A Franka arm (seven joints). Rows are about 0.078 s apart.
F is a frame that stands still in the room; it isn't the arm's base.
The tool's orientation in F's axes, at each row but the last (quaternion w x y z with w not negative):
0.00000 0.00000 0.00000 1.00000
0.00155 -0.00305 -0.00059 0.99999
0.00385 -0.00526 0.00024 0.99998
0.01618 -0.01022 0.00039 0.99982
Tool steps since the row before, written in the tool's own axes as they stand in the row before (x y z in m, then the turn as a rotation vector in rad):
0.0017 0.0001 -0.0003 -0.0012 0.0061 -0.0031
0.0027 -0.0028 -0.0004 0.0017 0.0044 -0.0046
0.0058 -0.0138 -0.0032 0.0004 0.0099 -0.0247
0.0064 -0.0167 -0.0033 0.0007 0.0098 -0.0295
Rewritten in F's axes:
-0.0017 -0.0001 -0.0003 0.0012 -0.0061 -0.0031
-0.0027 0.0028 -0.0004 -0.0017 -0.0044 -0.0046
-0.0057 0.0138 -0.0033 -0.0002 -0.0099 -0.0247
-0.0058 0.0169 -0.0034 -0.0004 -0.0098 -0.0295

